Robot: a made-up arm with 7 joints.
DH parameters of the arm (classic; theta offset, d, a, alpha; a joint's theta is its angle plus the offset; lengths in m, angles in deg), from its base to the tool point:
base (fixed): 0 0.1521 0 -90
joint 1: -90 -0.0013 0.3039 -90
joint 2: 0 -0.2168 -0.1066 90
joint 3: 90 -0.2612 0.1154 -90
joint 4: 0 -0.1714 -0.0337 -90
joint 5: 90 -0.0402 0.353 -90
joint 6: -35.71 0 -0.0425 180
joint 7: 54.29 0.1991 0.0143 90
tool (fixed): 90 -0.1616 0 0
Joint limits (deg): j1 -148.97..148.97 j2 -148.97..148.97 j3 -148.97..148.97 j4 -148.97..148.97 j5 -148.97..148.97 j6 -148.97..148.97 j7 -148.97..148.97
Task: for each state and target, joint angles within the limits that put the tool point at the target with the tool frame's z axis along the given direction. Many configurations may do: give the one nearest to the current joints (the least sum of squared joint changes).
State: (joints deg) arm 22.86 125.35 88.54 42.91 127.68 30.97 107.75
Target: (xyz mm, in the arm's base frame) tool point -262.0 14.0 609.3 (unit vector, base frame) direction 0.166 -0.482 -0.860
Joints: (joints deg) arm -8.40 89.87 61.34 41.45 133.51 9.37 121.93
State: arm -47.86 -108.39 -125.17 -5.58 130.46 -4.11 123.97
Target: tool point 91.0 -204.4 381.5 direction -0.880 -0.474 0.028
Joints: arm -6.70 -60.68 -148.97 13.17 139.90 -29.42 138.58
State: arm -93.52 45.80 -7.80 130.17 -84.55 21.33 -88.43
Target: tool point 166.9 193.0 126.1 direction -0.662 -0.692 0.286
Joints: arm -104.66 65.37 -24.08 113.70 -139.86 38.88 -104.00
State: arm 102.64 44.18 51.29 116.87 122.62 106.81 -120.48
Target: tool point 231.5 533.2 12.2 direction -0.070 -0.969 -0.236
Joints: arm 133.18 68.97 76.47 113.77 127.19 106.49 -117.49
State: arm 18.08 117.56 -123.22 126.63 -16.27 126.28 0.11
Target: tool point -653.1 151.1 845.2 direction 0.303 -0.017 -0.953
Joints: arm 38.64 111.61 -93.69 129.88 18.63 141.21 -11.76
